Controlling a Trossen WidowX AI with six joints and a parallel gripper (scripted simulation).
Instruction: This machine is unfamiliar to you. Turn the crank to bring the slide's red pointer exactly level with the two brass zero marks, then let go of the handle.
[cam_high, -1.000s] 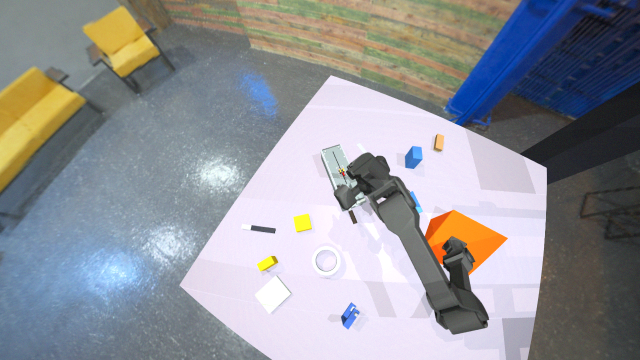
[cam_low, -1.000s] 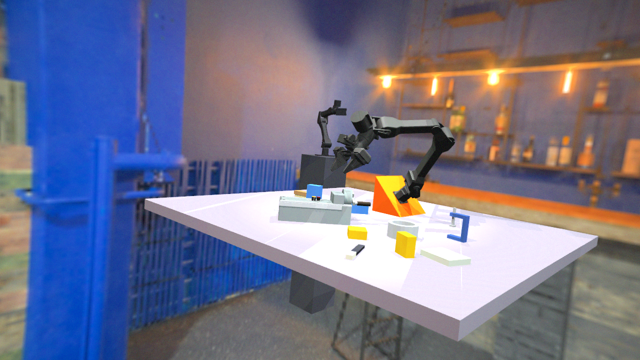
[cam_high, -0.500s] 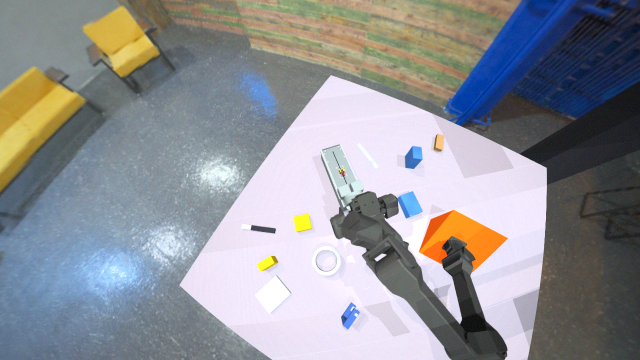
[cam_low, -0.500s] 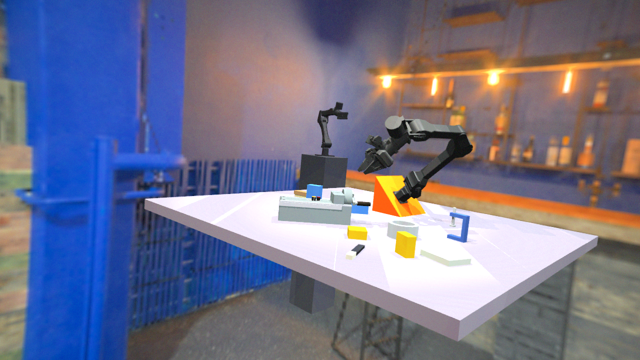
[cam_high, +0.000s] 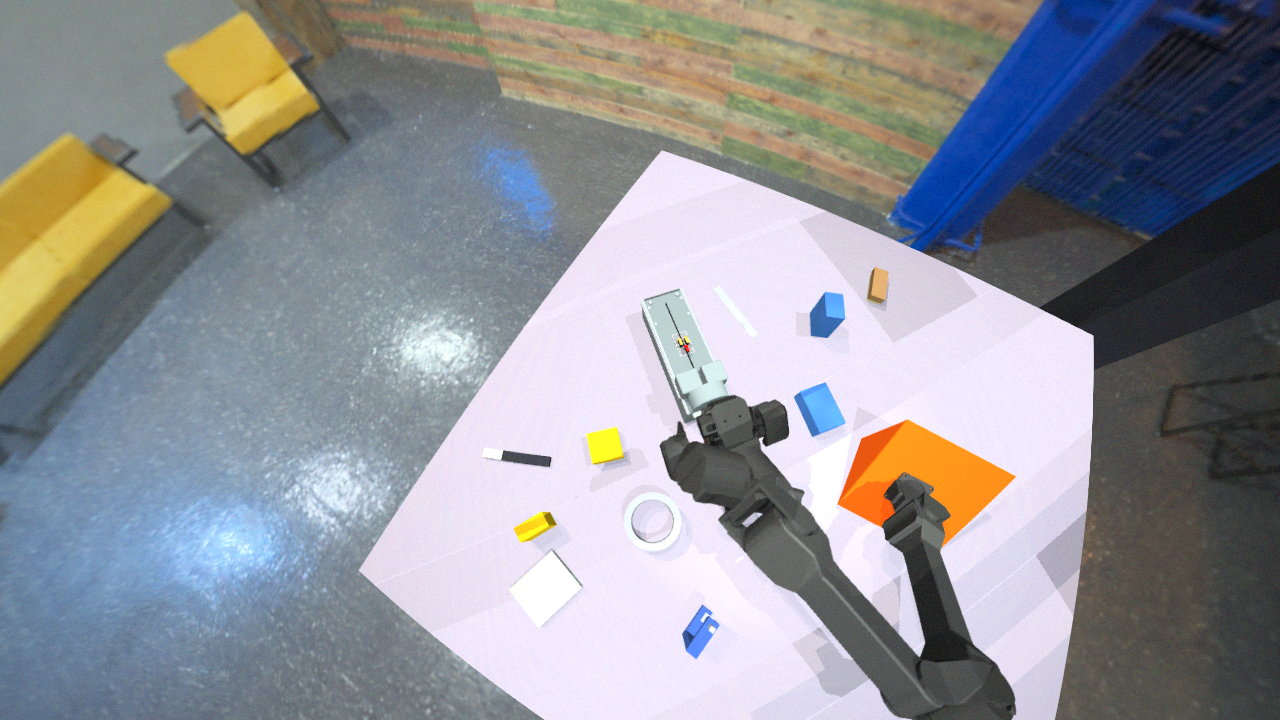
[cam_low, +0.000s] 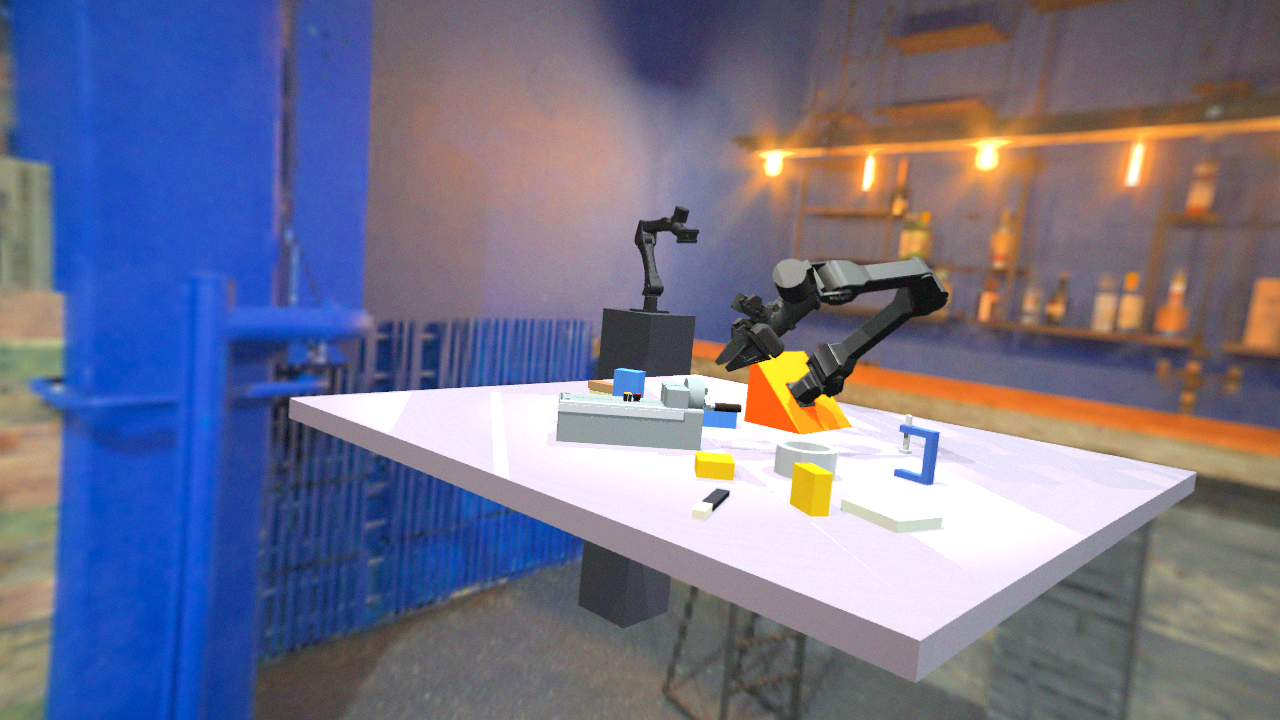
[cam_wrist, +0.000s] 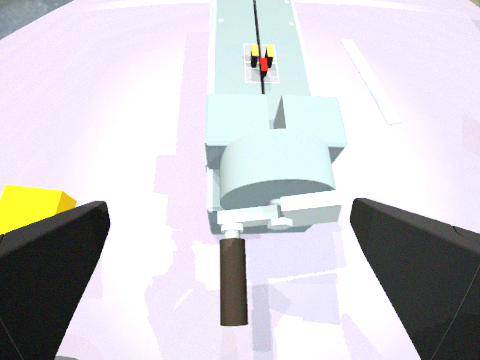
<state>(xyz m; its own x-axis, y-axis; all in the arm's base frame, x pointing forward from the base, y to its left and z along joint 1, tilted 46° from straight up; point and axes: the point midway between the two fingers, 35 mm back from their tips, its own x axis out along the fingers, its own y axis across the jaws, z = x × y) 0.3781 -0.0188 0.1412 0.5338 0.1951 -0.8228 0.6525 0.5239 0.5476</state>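
Right now the brown crank handle is 2 cm behind my gripper tip, 1 cm to the left of it and 8 cm below it. From my gripper tip the other things lie so: metal strip (5 cm ahead, 30 cm to the right, 16 cm below); then blue clamp (16 cm behind, 31 cm to the left, 10 cm below); then red pointer (9 cm ahead, 12 cm to the right, 7 cm below).
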